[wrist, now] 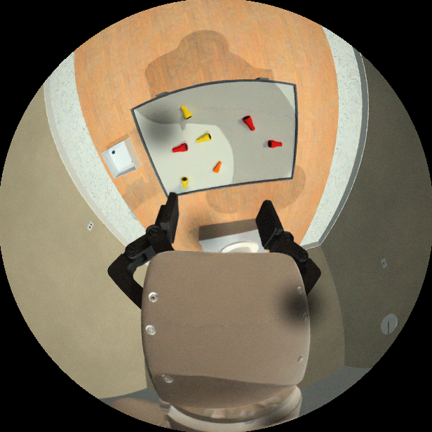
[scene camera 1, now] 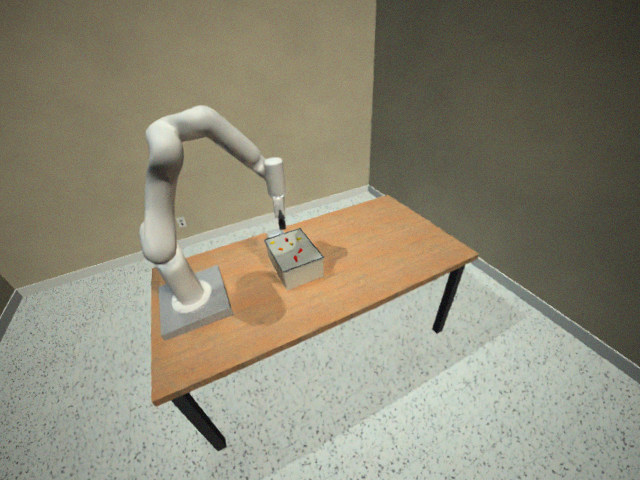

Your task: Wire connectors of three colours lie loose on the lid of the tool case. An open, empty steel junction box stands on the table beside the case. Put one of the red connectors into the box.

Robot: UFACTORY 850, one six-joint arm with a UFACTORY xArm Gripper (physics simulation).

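Three red connectors lie apart on the case lid (scene camera 1: pixel 308 253) (wrist: pixel 260 167): one red connector (wrist: pixel 180 148) (scene camera 1: pixel 286 239) toward the box side, a second (wrist: pixel 249 123) (scene camera 1: pixel 296 258), and a third (wrist: pixel 274 144) (scene camera 1: pixel 300 250). Yellow connectors (wrist: pixel 186 112) (wrist: pixel 204 138) (wrist: pixel 185 182) and an orange connector (wrist: pixel 217 167) lie among them. The open steel junction box (wrist: pixel 121 159) (scene camera 1: pixel 274 234) stands on the table beside the case; in the scene view it is partly hidden behind the case. My gripper (scene camera 1: pixel 281 227) (wrist: pixel 220 206) is open and empty, above the lid's height.
The wooden table (scene camera 1: pixel 372 258) (wrist: pixel 260 50) carries the tool case (scene camera 1: pixel 305 275) and the grey base plate (scene camera 1: pixel 196 322) of the arm. Walls stand behind the table and beyond its right end. The arm reaches over from the left.
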